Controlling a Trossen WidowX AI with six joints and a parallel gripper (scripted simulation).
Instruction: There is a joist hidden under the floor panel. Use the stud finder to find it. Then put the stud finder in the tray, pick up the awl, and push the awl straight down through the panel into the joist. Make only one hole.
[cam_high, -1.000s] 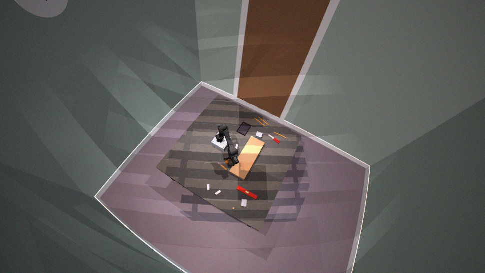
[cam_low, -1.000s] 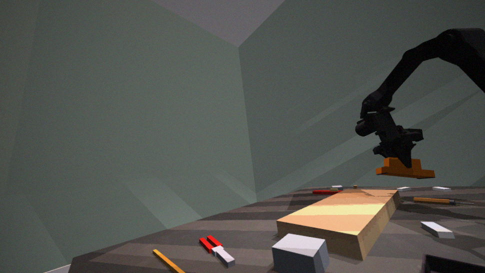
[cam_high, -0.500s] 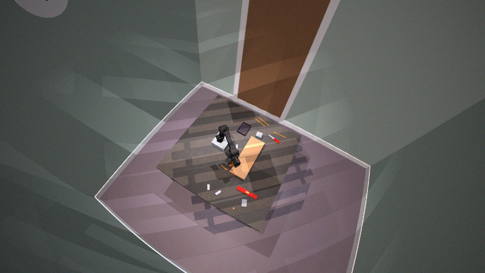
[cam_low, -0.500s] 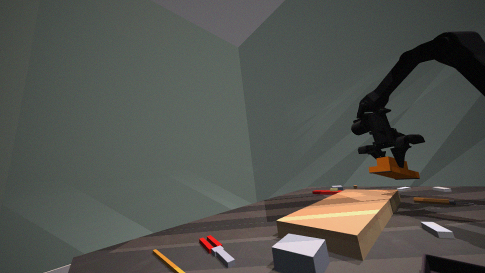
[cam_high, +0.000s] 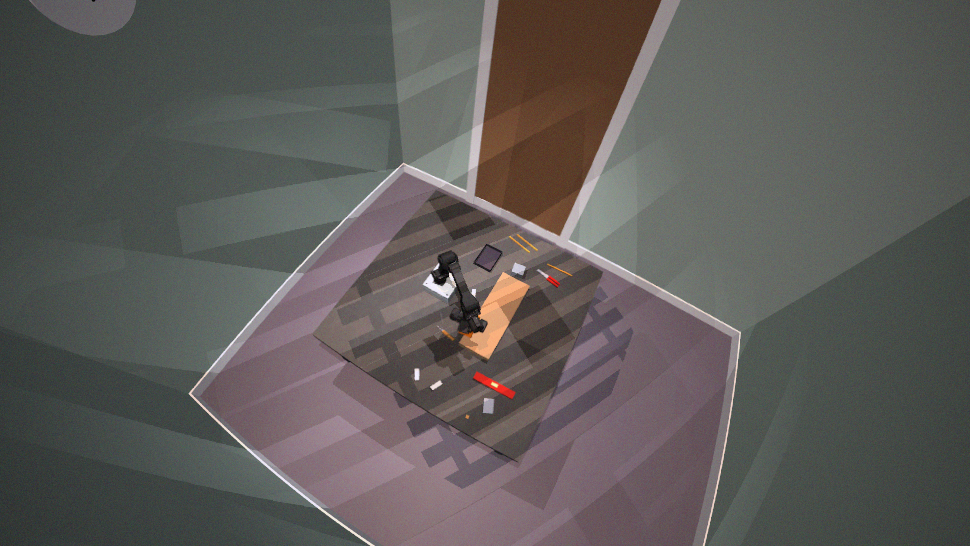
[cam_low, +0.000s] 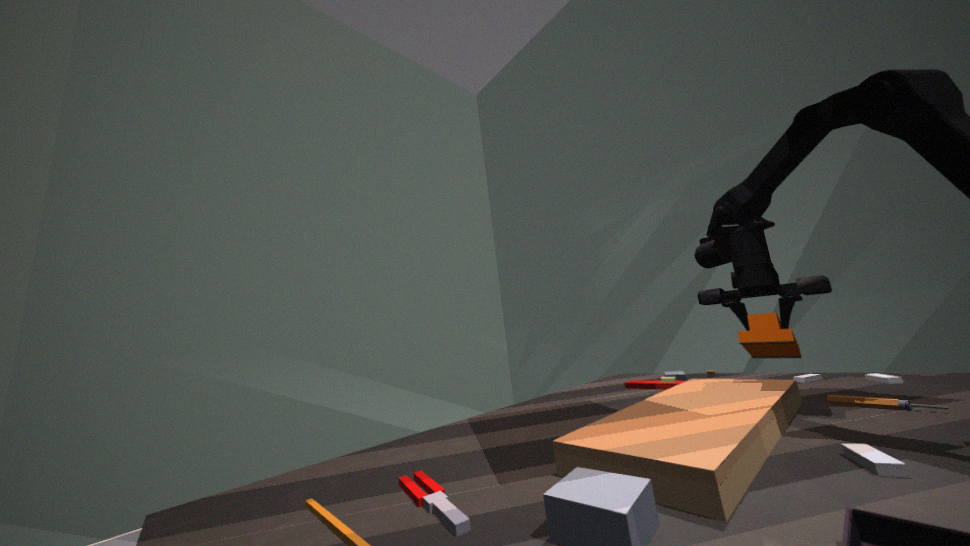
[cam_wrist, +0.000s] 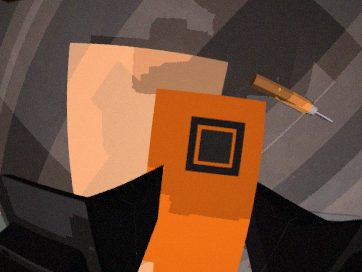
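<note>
Now: the orange stud finder 2 cm above my gripper tip and 1 cm to the right of it. Also, from my gripper tip: red level (23 cm to the right, 23 cm ahead, 11 cm below); then square indicator (3 cm to the right, 3 cm above); then yellow-handled awl (13 cm behind, 12 cm below, 3 cm to the right).
</note>
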